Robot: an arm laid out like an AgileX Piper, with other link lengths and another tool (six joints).
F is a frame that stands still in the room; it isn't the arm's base.
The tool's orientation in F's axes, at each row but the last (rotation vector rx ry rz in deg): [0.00, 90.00, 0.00]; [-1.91, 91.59, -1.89]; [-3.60, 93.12, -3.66]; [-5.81, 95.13, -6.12]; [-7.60, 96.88, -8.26]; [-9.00, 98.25, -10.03]
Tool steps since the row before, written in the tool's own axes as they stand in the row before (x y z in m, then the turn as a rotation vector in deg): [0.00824, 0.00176, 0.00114, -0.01, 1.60, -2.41]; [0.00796, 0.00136, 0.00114, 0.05, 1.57, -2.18]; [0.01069, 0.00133, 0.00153, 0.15, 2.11, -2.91]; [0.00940, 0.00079, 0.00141, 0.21, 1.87, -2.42]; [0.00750, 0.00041, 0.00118, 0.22, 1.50, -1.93]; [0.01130, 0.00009, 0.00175, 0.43, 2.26, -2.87]
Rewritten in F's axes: [0.00114, 0.00176, -0.00824, -2.41, 1.60, 0.01]; [0.00092, 0.00102, -0.00804, -2.18, 1.57, -0.05]; [0.00093, 0.00047, -0.01083, -2.92, 2.10, -0.16]; [0.00054, -0.00045, -0.00951, -2.43, 1.85, -0.23]; [0.00024, -0.00090, -0.00755, -1.95, 1.47, -0.24]; [0.00004, -0.00226, -0.01121, -2.91, 2.20, -0.46]
